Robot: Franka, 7 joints.
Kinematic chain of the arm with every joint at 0, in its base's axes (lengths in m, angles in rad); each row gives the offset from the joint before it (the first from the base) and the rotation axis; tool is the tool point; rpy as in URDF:
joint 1: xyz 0 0 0.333 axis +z
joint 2: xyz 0 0 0 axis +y
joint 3: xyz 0 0 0.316 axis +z
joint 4: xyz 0.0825 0 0 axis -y
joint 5: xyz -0.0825 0 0.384 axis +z
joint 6: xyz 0 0 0 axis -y
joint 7: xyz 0.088 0 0 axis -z
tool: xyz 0 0 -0.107 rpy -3.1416 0 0
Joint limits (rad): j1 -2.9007..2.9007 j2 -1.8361..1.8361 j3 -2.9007..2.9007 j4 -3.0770..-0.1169 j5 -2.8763..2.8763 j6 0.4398..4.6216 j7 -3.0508..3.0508
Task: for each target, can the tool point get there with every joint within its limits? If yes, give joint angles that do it. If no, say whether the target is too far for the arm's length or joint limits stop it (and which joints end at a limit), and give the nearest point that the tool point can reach.
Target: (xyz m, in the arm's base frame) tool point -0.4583 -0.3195 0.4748
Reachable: yes | joints -2.4608 0.1013 -0.2956 -1.9983 1.5242 1.4193 -0.3847
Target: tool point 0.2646 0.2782 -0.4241
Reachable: no: joint limits stop it (at a limit: joint 2) | nearest point 0.2563 0.2695 -0.3533 | short by 0.072 m
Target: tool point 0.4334 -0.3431 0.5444
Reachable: yes | joints -2.3428 0.4701 1.9284 -1.9673 2.1568 2.9561 2.2691
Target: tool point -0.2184 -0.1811 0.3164
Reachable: yes | joints -0.4210 1.0937 -2.0596 -2.7941 0.8092 1.4999 -1.1205
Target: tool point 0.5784 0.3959 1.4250
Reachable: no: too far | nearest point 0.3824 0.2617 1.0550 | short by 0.440 m
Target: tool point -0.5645 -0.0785 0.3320
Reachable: yes | joints 1.9946 0.9135 1.2527 -2.2269 2.1708 1.7131 0.7270
